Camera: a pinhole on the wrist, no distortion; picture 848 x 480 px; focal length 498.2 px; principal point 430.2 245.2 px. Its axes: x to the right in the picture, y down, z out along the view. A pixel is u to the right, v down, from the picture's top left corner.
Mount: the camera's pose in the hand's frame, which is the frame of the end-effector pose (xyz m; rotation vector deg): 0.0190 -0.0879 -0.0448 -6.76 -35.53 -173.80
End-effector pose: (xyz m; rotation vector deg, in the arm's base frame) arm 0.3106 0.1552 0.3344 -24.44 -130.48 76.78
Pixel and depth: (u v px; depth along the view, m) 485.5 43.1 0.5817
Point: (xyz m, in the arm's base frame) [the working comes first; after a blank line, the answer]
In the camera's frame: 0.0646 -0.2360 0.5817

0.1254 0.0196 -0.1515
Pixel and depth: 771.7 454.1 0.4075
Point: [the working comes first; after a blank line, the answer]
In the camera's frame: 0.2793 0.1709 0.4075

0.2728 -0.3038 0.1886
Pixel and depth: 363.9 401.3 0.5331
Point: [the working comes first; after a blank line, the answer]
In the camera's frame: -0.0709 0.1670 0.5331

-0.0721 -0.1644 0.1806
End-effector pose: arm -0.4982 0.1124 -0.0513 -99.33 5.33 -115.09
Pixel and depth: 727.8 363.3 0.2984
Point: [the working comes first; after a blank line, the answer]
In the camera's frame: 0.1782 0.0707 0.2984

-0.2430 0.2708 -0.1075
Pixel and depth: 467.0 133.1 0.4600
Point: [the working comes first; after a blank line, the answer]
In the camera's frame: 0.0340 -0.1035 0.4600

-0.1193 0.0303 -0.0431
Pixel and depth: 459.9 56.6 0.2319
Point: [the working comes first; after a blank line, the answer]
In the camera's frame: 0.0138 -0.0878 0.2319

-0.3458 0.0670 -0.0407
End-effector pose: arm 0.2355 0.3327 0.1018 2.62 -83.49 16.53
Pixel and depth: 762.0 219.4 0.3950
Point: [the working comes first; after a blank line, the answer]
In the camera's frame: 0.2631 -0.0205 0.3950

-0.1225 0.3050 -0.0845
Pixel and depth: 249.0 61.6 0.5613
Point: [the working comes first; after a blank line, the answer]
In the camera's frame: -0.2042 -0.2069 0.5613

-0.1776 0.6143 0.3420
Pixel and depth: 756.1 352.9 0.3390
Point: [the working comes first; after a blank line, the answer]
In the camera's frame: 0.2218 0.0733 0.3390

-0.0775 0.2125 -0.0292
